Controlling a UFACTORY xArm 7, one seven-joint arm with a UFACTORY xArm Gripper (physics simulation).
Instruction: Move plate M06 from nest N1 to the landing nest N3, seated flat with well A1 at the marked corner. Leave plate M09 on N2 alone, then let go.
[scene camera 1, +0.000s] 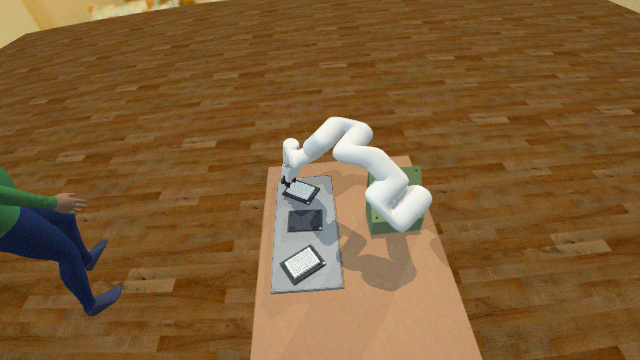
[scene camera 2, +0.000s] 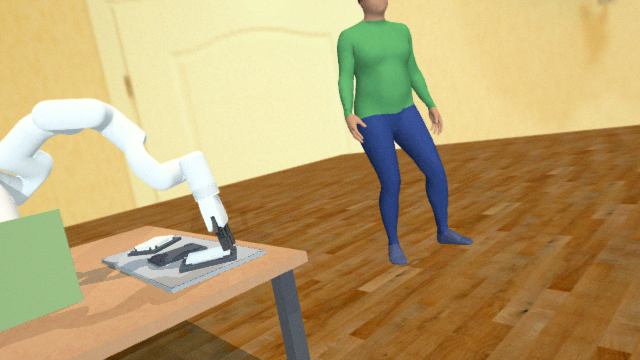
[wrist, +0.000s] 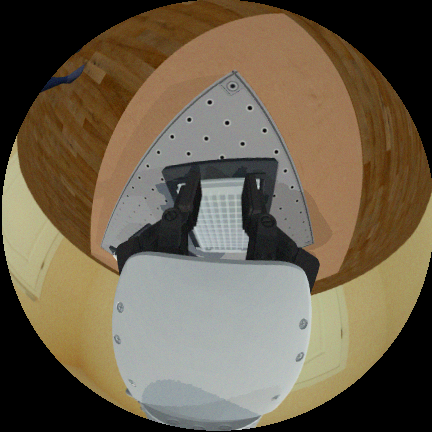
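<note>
Plate M06 (scene camera 1: 303, 191) (scene camera 2: 202, 256) (wrist: 222, 215) is a pale well plate on the dark nest N1 (scene camera 1: 307, 201) (scene camera 2: 207, 265) (wrist: 220, 167) at the far end of the grey board. My gripper (scene camera 1: 288, 183) (scene camera 2: 227, 247) (wrist: 221, 183) is shut on its two sides, near one end, low at the nest. No gap shows between the fingers and the plate. The landing nest N3 (scene camera 1: 305, 220) (scene camera 2: 175, 255), dark and empty, lies in the middle, with a small white mark at one corner. Plate M09 (scene camera 1: 302, 263) (scene camera 2: 155, 243) sits turned on nest N2 (scene camera 1: 287, 272). The lettering cannot be read.
The grey board (scene camera 1: 280, 240) (scene camera 2: 175, 280) (wrist: 230, 107) has rows of holes and lies on the wooden table (scene camera 1: 390, 320) (scene camera 2: 280, 255). A green block (scene camera 1: 380, 229) (scene camera 2: 40, 270) stands at the arm's base. A person (scene camera 1: 35, 230) (scene camera 2: 380, 70) in green and blue is beyond the table.
</note>
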